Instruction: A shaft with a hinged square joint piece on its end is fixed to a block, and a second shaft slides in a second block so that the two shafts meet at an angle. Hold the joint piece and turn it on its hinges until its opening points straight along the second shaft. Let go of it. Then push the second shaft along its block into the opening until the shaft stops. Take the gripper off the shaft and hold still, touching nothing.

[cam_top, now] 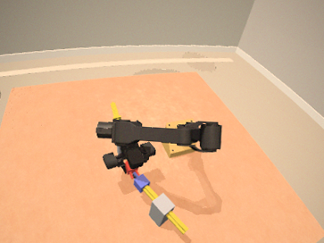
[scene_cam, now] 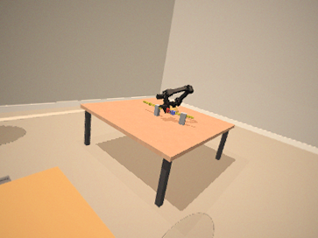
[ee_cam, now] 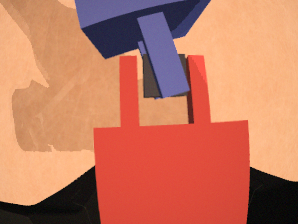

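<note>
My gripper tip is now 10 mm to the right of the red joint piece and 40 mm below it.
</note>
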